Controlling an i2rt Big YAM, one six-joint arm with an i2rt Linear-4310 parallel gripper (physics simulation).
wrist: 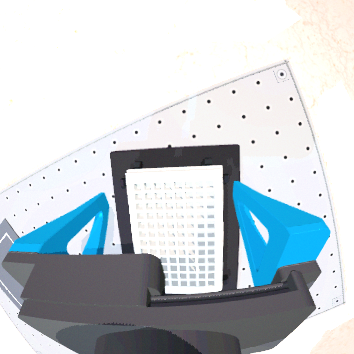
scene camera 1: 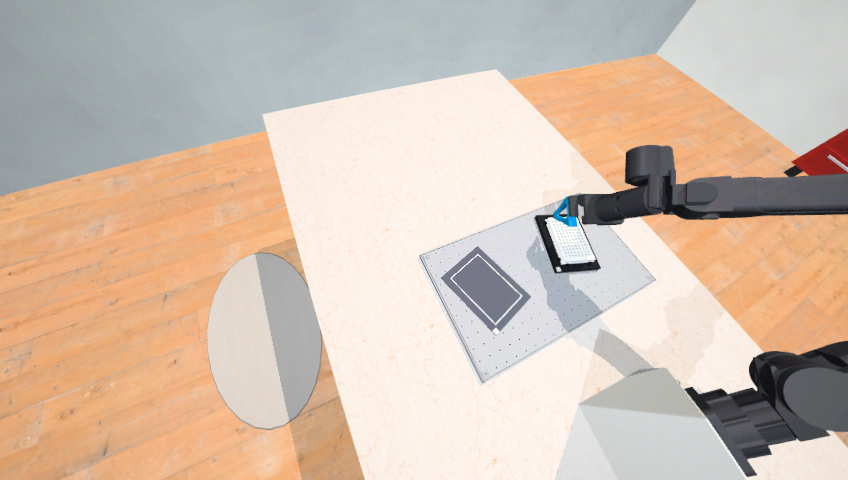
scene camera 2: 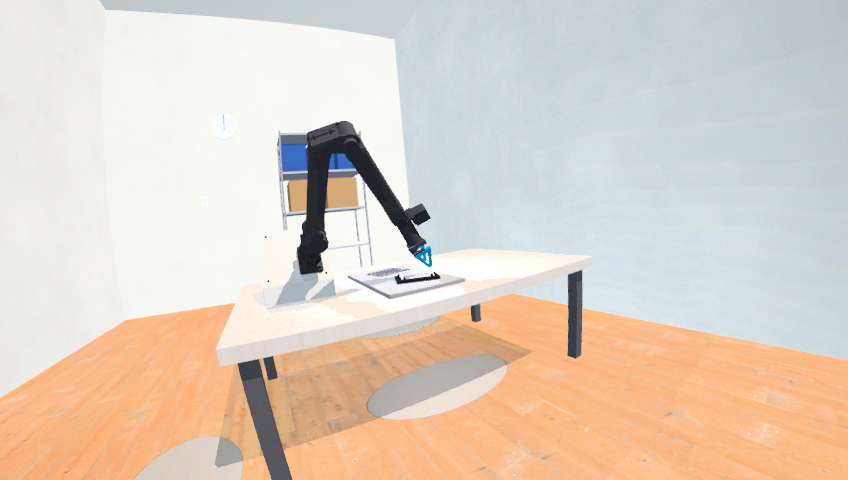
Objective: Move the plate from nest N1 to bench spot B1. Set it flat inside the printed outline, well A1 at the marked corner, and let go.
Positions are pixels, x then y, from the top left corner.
Scene:
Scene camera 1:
my gripper: 570, 215
plate: 572, 247, on a black nest
black nest: 540, 219

